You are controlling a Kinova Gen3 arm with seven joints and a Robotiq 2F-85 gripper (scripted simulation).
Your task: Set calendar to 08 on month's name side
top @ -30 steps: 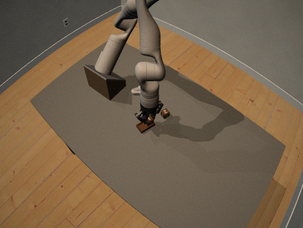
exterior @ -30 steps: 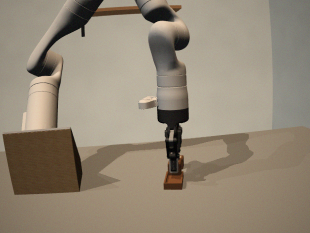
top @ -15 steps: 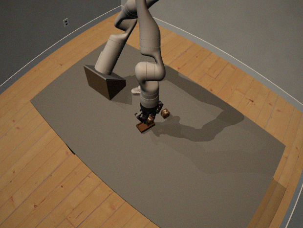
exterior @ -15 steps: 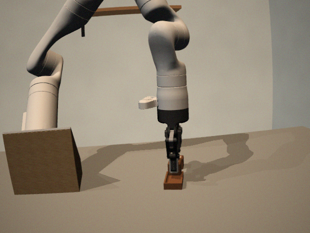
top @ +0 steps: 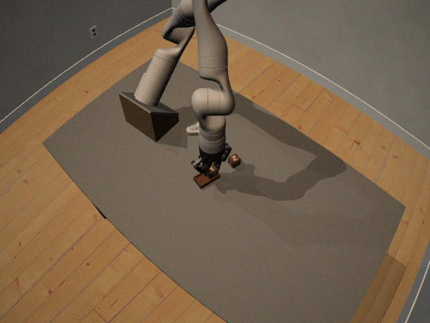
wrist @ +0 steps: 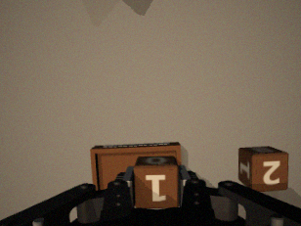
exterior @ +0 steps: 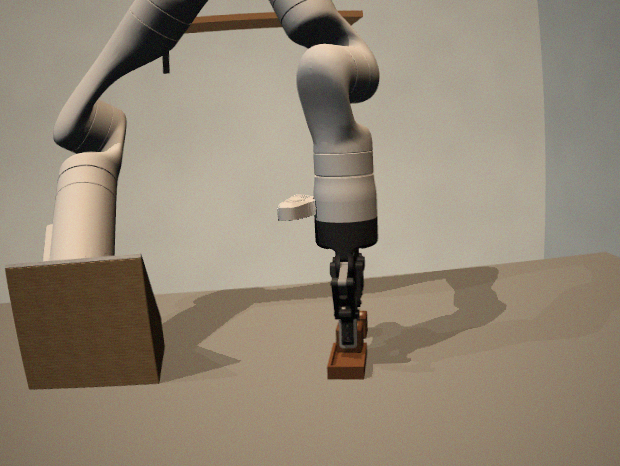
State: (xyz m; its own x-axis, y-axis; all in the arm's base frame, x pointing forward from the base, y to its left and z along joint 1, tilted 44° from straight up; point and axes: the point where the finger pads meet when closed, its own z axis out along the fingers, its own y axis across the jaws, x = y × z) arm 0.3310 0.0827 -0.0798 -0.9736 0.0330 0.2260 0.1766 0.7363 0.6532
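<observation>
My gripper is now 1 cm past the brown tray, 2 cm to the left of it and 4 cm above it. Also, from my hand: brown cube 2 cm ahead, 9 cm to the left, 3 cm below.
</observation>
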